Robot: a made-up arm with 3 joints.
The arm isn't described. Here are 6 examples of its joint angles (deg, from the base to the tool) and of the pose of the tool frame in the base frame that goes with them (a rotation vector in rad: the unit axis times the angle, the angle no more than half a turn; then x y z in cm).
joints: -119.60 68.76 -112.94
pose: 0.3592 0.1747 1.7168 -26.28 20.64 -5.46
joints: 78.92 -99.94 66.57
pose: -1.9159 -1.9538 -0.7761 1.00 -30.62 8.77
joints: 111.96 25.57 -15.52
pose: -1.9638 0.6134 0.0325 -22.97 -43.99 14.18
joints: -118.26 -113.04 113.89
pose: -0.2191 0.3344 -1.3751 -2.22 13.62 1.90
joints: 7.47 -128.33 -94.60
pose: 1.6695 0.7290 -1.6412 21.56 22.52 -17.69
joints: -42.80 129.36 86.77
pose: 2.0896 -1.5508 1.5244 -23.07 22.74 -2.42
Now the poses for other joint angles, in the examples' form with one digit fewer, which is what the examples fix.
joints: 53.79 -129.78 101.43
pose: 2.237 1.654 1.087 -7.9 -19.0 5.7
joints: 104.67 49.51 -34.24
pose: -1.900 1.196 0.082 -27.2 -38.7 19.9
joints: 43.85 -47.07 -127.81
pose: 0.439 1.683 -1.134 -18.3 18.8 -22.5
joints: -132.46 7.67 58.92
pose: 2.124 -0.660 -1.119 4.7 12.4 39.7
